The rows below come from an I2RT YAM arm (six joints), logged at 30 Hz.
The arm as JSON. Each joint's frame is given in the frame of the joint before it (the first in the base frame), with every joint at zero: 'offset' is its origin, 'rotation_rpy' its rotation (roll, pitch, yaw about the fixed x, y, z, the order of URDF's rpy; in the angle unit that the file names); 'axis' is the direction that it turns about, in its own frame. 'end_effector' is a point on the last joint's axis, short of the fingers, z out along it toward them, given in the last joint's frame.
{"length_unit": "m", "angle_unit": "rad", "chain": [
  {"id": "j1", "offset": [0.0, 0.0, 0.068], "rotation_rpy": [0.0, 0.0, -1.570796], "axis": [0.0, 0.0, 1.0]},
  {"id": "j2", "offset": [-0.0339, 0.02, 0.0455], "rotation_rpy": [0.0, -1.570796, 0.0], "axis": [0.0, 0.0, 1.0]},
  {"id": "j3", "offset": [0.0, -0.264, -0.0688], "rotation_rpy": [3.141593, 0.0, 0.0], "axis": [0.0, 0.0, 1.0]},
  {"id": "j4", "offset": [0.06, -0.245, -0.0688], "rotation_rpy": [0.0, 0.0, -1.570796], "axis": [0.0, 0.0, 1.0]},
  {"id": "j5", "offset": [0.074, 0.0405, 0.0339], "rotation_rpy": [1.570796, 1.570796, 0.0], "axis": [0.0, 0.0, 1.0]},
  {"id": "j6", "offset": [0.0, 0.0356, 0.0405], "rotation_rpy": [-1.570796, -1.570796, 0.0], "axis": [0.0, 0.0, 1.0]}
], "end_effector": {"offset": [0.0, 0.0, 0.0], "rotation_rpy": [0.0, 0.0, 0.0]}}
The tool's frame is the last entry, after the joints.
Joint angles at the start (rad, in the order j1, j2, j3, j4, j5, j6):
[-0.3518 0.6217 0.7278 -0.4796 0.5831 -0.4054]
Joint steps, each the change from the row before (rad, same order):
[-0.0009 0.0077 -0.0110 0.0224 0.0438 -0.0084]
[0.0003 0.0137 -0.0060 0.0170 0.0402 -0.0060]
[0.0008 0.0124 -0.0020 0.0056 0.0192 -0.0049]
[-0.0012 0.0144 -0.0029 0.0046 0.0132 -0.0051]
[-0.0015 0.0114 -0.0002 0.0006 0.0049 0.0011]
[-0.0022 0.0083 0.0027 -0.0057 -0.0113 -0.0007]
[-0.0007 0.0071 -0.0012 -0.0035 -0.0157 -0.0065]
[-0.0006 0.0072 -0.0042 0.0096 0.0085 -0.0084]
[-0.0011 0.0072 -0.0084 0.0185 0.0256 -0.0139]
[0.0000 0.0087 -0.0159 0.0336 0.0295 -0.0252]
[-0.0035 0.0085 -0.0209 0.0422 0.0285 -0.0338]
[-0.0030 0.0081 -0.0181 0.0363 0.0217 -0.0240]
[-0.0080 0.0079 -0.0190 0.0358 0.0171 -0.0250]
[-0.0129 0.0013 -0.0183 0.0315 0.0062 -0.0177]
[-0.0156 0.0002 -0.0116 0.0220 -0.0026 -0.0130]
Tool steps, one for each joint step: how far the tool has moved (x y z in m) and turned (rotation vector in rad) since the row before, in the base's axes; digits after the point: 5 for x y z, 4 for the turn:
[0.00143 -0.00203 -0.00213 -0.0206 0.0087 -0.0392]
[0.00225 -0.00200 -0.00176 -0.0157 0.0125 -0.0354]
[0.00206 -0.00120 -0.00154 -0.0059 0.0148 -0.0156]
[0.00242 -0.00146 -0.00227 -0.0026 0.0180 -0.0119]
[0.00184 -0.00106 -0.00145 0.0025 0.0100 -0.0063]
[0.00138 -0.00054 -0.00082 0.0079 0.0096 0.0084]
[0.00156 -0.00023 -0.00182 0.0073 0.0143 0.0157]
[0.00144 -0.00089 -0.00142 -0.0064 0.0100 -0.0056]
[0.00129 -0.00141 -0.00187 -0.0169 0.0128 -0.0200]
[0.00211 -0.00163 -0.00322 -0.0247 0.0175 -0.0192]
[0.00200 -0.00215 -0.00416 -0.0281 0.0217 -0.0198]
[0.00176 -0.00178 -0.00380 -0.0202 0.0149 -0.0163]
[0.00124 -0.00237 -0.00421 -0.0178 0.0166 -0.0172]
[-0.00020 -0.00242 -0.00352 -0.0123 0.0059 -0.0141]
[-0.00069 -0.00250 -0.00201 -0.0071 0.0021 -0.0100]

